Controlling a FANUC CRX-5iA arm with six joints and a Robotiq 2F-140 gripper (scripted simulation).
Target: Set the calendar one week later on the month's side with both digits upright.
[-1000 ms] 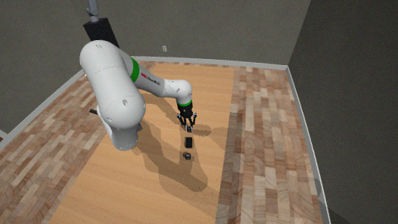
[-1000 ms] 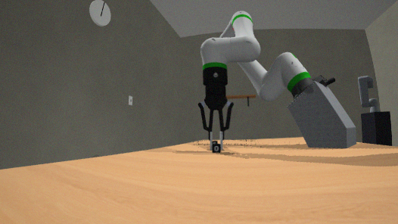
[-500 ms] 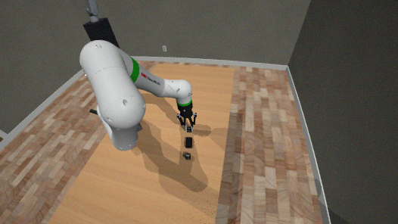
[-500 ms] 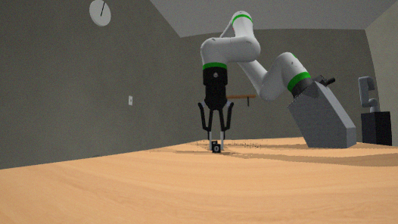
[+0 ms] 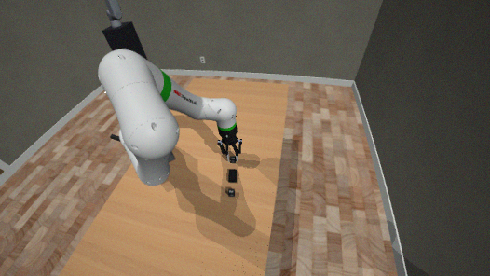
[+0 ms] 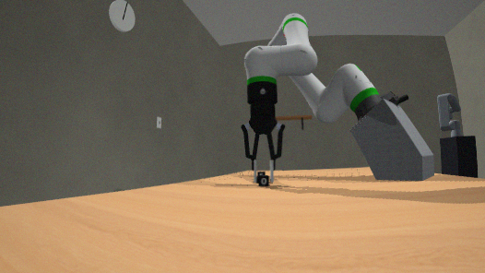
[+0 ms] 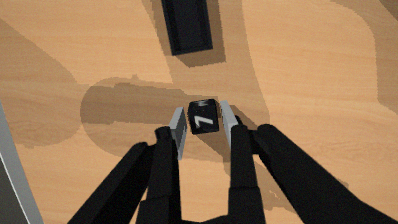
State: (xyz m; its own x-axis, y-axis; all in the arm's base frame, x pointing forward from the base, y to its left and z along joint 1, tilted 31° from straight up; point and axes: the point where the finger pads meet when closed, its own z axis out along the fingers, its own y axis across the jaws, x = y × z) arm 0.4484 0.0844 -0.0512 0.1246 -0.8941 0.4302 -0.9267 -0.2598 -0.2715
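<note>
My gripper is now 3 cm above the black cube. Round my hand: black calendar cube: 3 cm ahead, 21 cm to the right, 3 cm below; black tray: 1 cm ahead, 11 cm to the right, 3 cm below.
</note>
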